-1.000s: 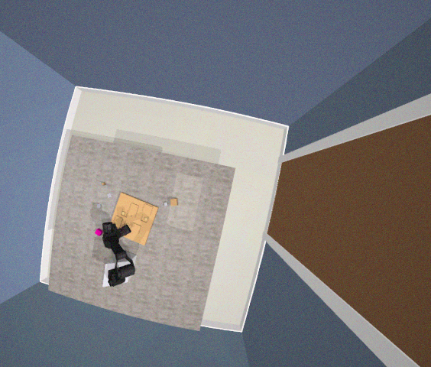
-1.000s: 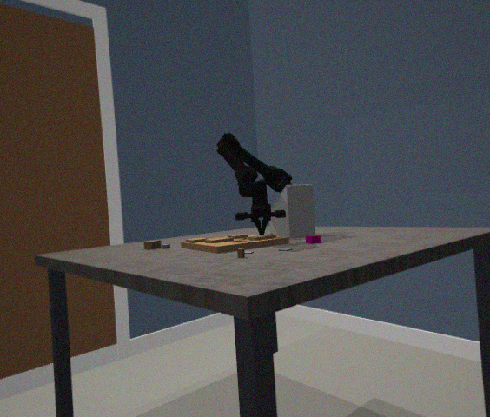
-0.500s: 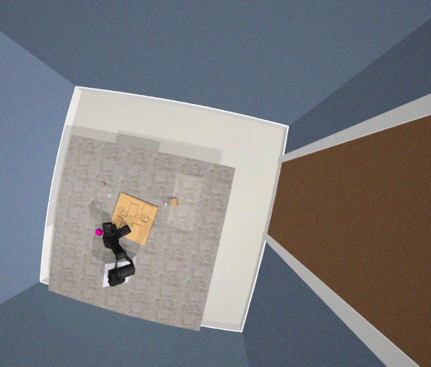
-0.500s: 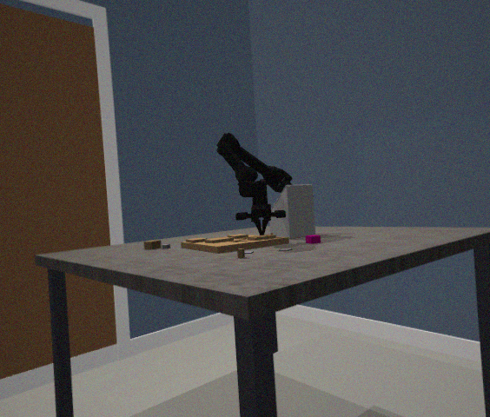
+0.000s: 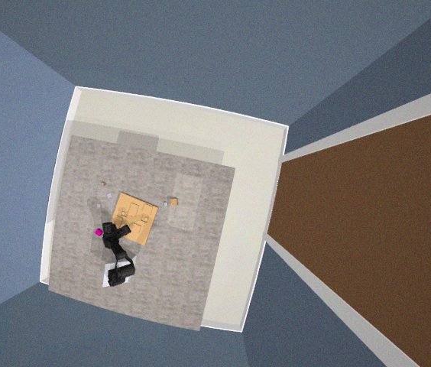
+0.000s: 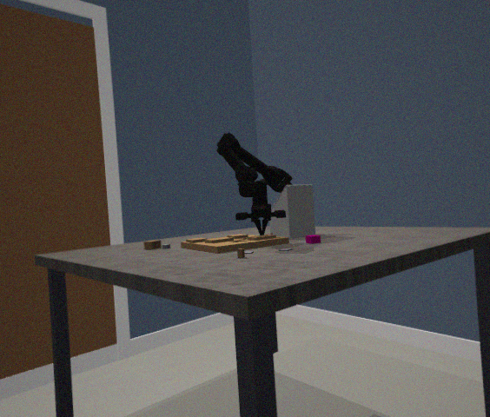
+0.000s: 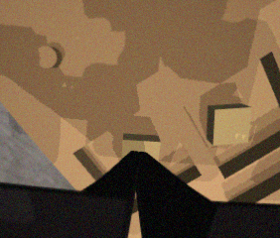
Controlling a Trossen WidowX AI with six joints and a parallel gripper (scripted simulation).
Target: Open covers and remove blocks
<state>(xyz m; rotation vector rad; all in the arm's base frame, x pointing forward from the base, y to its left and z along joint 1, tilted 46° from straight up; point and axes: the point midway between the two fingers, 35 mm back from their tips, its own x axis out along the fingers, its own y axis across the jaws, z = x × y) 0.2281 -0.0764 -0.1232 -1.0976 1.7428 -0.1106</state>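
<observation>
Right now my gripper tip is 50 mm past the magenta block, 200 mm to the right of it and 10 mm above it.
</observation>
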